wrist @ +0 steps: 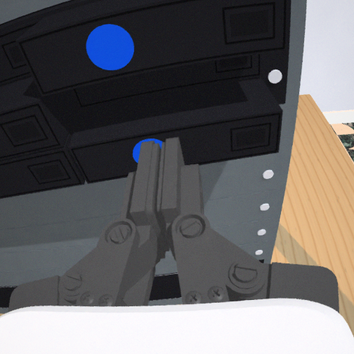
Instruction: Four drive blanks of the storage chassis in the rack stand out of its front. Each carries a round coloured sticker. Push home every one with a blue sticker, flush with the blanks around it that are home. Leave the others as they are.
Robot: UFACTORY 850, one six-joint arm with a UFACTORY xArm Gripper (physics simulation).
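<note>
A black drive blank with a blue sticker stands out at the top of the wrist view. Below it, a blank sits deeper, in shadow. A lower blank carries another blue sticker; its top side shows and it stands forward of the deeper blank above it. My gripper is shut and empty. Its fingertips are in front of the lower blank, over the right part of its sticker. The fingers hide the rest of that sticker, and I cannot tell whether the tips touch the blank.
More black blanks are in the column to the left; no stickers show on their visible parts. The grey chassis or rack front continues below, with white round studs down its right side. A wooden table top is at the right.
</note>
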